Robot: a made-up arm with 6 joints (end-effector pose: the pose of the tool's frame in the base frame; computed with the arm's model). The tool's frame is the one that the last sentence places.
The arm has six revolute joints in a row. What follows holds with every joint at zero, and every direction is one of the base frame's.
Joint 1 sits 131.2 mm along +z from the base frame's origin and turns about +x.
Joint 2 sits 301.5 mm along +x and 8.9 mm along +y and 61.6 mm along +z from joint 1 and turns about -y.
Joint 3 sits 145.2 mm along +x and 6.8 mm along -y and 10.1 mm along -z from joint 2 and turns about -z.
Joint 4 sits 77.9 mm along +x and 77.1 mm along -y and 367.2 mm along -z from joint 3 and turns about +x.
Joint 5 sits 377.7 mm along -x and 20.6 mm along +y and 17.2 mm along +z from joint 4 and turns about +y.
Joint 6 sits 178.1 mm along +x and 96.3 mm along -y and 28.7 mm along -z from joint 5 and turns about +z.
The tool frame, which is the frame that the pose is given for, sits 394.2 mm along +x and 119.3 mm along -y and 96.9 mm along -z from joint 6; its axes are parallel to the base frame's.
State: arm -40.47 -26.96 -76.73 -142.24 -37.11 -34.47
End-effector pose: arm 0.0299 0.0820 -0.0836 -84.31 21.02 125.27
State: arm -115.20 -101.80 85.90 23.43 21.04 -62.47
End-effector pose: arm -0.3647 0.4288 -0.1563 73.72 -5.50 110.46
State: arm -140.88 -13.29 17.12 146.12 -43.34 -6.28
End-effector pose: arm 0.4301 -0.3961 0.7825 17.17 -62.94 -11.84
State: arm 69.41 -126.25 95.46 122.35 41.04 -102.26
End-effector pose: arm -0.5038 -0.0227 0.5450 -106.15 -10.47 -171.83
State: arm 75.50 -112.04 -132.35 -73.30 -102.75 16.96
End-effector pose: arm 0.1886 -0.2583 -0.3794 168.68 40.75 -74.13
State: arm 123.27 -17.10 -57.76 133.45 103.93 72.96
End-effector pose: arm 0.1975 0.1154 -0.3212 10.35 41.46 -38.03
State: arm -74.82 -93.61 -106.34 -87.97 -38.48 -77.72
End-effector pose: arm 0.3941 -0.2151 0.1531 -19.25 6.15 6.37
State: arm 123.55 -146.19 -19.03 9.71 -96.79 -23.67
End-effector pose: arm 0.2707 0.3470 -0.2980 126.82 3.32 66.54
